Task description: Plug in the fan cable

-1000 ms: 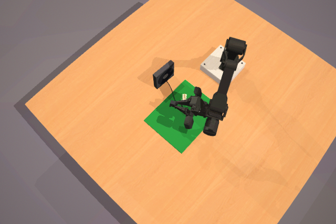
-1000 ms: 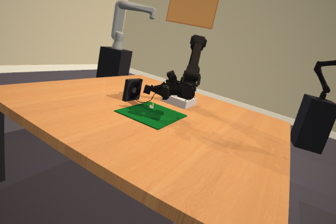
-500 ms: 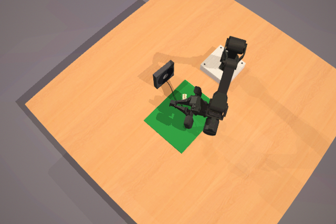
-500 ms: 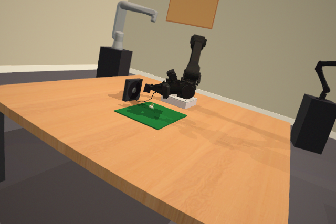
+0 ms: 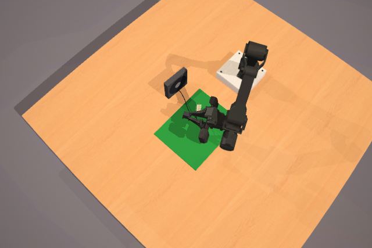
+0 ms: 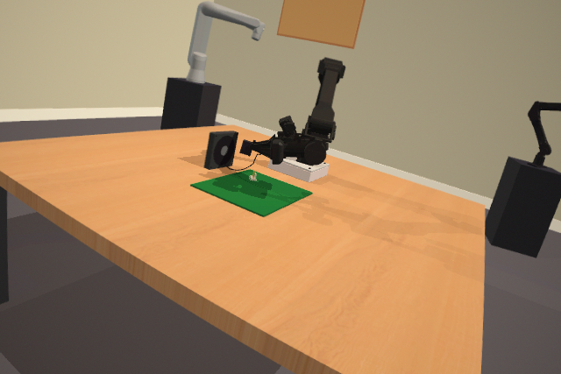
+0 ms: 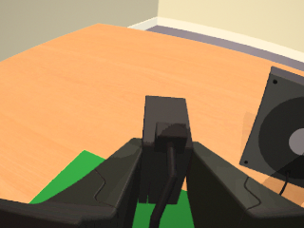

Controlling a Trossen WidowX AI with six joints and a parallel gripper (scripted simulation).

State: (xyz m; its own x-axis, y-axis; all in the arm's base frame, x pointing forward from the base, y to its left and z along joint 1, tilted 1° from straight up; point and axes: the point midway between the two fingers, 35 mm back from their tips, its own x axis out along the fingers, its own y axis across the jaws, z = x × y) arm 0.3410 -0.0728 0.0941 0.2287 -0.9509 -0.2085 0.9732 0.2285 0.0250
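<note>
Right now the green board is 14 cm below my gripper tip, 4 cm to the left of it and 2 cm behind it. Also, from my gripper tip: black fan (14 cm to the right, 13 cm behind, 7 cm below); dark plug (1 cm to the right, 1 cm below); white four-pin fan header (13 cm below, 10 cm behind, 1 cm to the right).
</note>
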